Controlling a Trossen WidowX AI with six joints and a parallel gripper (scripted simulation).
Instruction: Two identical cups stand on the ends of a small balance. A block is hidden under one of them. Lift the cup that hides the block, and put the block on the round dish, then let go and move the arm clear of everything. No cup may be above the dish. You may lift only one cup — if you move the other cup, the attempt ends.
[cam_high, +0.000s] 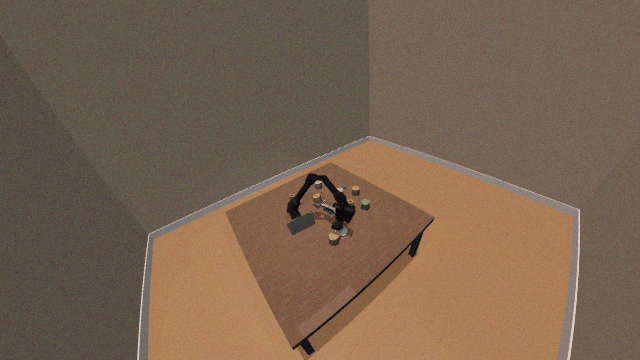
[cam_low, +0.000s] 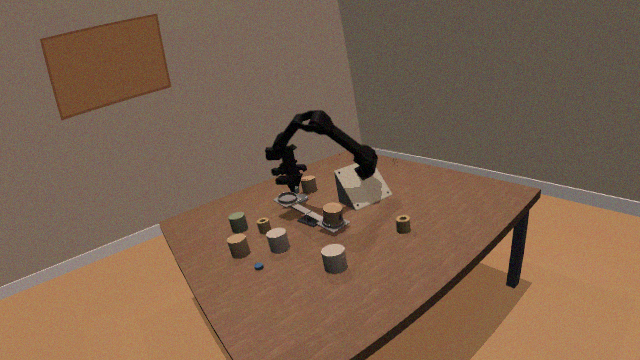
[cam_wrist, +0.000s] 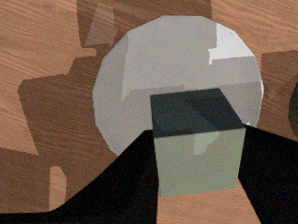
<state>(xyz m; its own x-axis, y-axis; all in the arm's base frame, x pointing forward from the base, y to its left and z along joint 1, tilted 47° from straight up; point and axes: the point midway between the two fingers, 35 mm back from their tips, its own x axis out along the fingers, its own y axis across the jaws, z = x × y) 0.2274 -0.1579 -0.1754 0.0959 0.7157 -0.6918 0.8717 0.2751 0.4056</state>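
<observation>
Right now the round dish is 40 mm below my gripper tip. The rest, counted from my gripper tip: balance 240 mm to the left, 80 mm ahead, 20 mm below; green block 10 mm above; balance beam 240 mm to the left, 80 mm ahead.
</observation>
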